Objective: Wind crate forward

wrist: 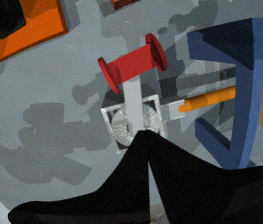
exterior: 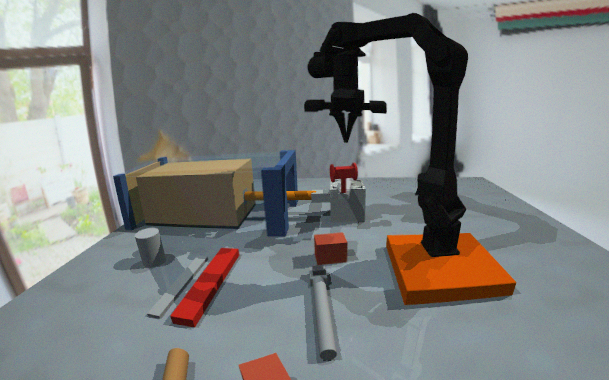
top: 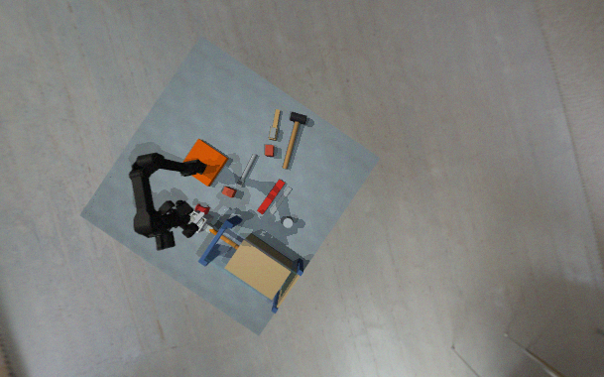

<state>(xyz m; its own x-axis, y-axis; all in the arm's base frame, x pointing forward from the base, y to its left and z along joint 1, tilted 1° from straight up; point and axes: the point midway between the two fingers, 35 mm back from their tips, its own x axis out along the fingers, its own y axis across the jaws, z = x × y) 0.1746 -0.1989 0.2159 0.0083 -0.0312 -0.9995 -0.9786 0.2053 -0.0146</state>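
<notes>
Now: the red knob 10 mm ahead of my gripper tip, 40 mm to the left of it and 80 mm below it. From my gripper tip the other things lie so: grey crank handle 110 mm below; then grey winch 20 mm behind, 70 mm to the right, 180 mm below; then frame 150 mm ahead, 70 mm to the right, 100 mm below.
</notes>
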